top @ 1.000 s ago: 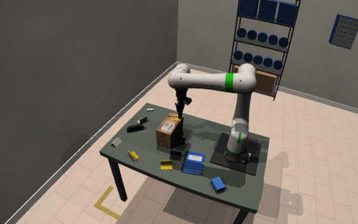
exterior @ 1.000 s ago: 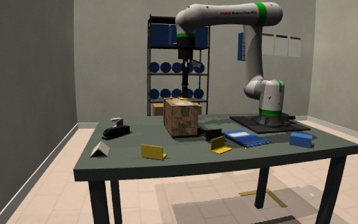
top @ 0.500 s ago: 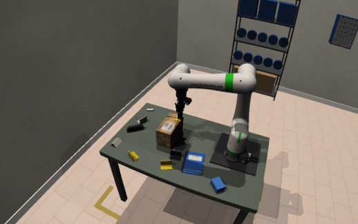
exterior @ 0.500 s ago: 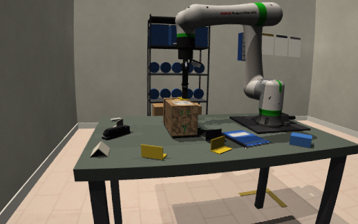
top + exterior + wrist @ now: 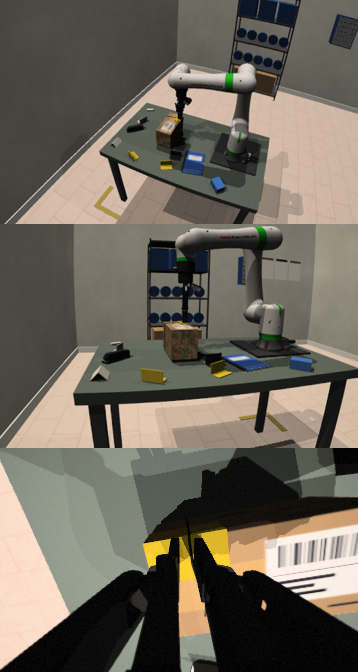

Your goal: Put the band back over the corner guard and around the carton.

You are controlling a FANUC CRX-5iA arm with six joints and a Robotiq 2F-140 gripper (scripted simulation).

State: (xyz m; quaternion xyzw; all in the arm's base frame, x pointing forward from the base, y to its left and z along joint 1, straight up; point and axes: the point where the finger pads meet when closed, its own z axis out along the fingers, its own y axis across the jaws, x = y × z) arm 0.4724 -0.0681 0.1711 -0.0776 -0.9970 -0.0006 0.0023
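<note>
Right now my hand is 50 mm above the yellow corner guard. Also, from my hand: brown carton (100 mm below, 80 mm to the left, 40 mm ahead); blue box (440 mm behind, 380 mm to the left, 160 mm below); black guard (250 mm to the left, 170 mm below, 80 mm behind).
</note>
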